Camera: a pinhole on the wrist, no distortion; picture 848 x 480 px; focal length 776.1 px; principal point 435.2 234.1 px. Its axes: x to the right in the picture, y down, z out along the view. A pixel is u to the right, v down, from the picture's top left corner.
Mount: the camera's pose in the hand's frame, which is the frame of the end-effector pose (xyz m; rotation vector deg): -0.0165 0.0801 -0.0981 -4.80 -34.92 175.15
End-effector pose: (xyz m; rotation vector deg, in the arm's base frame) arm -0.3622 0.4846 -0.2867 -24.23 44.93 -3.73
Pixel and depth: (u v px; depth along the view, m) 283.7 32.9 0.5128
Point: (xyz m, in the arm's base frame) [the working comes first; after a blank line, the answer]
In the camera's frame: -0.1001 -0.1329 0.5128

-0.0229 0.6244 -0.0546
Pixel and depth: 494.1 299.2 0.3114
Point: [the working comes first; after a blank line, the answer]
In the camera's frame: 0.0236 0.0261 0.3114

-0.2735 0.5013 -0.1113
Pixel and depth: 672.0 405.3 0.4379
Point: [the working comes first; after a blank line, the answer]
In the camera's frame: 0.1336 0.0966 0.4379

-0.2877 0.4550 0.0640
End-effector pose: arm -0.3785 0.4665 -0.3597 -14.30 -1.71 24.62
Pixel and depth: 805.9 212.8 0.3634
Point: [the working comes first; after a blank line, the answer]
In the camera's frame: 0.1736 -0.0100 0.3634

-0.5708 0.3946 -0.1186
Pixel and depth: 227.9 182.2 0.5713
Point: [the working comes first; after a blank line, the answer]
In the camera's frame: -0.1526 -0.0382 0.5713

-0.2767 0.5195 0.1012
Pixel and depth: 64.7 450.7 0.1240
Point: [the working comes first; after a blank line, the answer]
In the camera's frame: -0.0592 0.0346 0.1240

-0.3466 0.4813 -0.3546
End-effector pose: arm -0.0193 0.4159 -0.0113 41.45 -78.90 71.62
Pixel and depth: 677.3 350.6 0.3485
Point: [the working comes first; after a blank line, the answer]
In the camera's frame: 0.1087 0.0523 0.3485

0.0431 0.1725 -0.0940
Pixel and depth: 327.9 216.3 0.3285
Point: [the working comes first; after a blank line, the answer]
In the camera's frame: -0.0454 -0.0075 0.3285

-0.0492 0.2102 0.0394
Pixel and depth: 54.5 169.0 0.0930
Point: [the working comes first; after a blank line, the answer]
In the camera's frame: -0.0456 -0.0078 0.0930

-0.0689 0.4409 -0.0038
